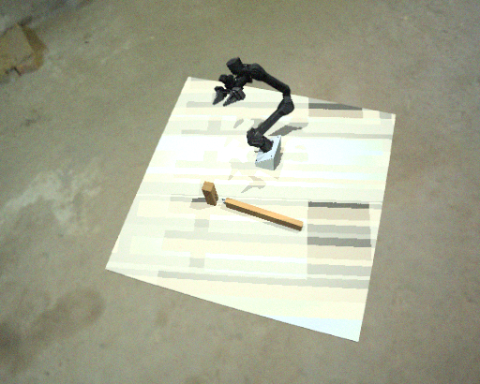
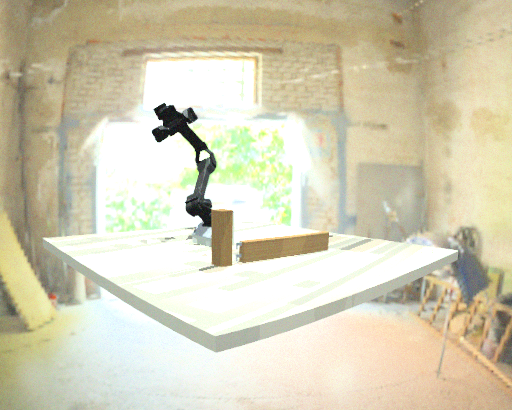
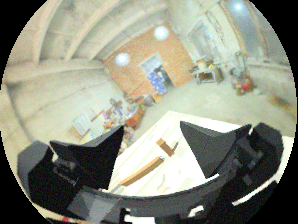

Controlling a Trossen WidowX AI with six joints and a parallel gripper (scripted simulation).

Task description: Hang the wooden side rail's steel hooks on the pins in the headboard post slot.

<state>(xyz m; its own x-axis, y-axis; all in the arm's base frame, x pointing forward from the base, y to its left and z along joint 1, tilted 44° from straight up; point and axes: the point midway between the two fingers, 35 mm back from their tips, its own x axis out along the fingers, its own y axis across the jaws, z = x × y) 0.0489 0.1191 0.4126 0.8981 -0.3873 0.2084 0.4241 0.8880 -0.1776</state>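
My gripper tip is 39 cm above the wooden headboard post, 28 cm short of it and 2 cm to the left of it.
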